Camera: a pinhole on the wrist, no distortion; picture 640 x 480 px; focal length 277.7 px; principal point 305.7 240.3 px. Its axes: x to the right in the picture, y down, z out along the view. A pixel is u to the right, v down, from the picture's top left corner.
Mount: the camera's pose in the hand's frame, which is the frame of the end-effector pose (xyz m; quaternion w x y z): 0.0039 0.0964 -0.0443 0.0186 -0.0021 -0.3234 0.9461
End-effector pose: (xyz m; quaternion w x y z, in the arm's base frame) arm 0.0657 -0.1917 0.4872 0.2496 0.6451 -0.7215 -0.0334
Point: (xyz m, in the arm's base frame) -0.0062 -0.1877 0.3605
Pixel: 368.3 168.7
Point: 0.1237 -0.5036 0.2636
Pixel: 152.1 262.3
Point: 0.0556 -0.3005 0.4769
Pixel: 99.5 301.5
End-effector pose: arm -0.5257 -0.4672 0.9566 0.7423 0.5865 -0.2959 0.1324
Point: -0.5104 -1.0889 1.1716
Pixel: 197.1 84.5
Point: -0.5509 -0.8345 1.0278
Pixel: 253.7 135.0
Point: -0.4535 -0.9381 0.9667
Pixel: 234.6 193.4
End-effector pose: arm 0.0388 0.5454 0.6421 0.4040 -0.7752 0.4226 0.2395
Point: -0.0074 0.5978 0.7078
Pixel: 559.0 376.5
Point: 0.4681 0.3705 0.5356
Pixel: outside the picture
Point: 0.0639 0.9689 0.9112
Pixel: 546.2 340.4
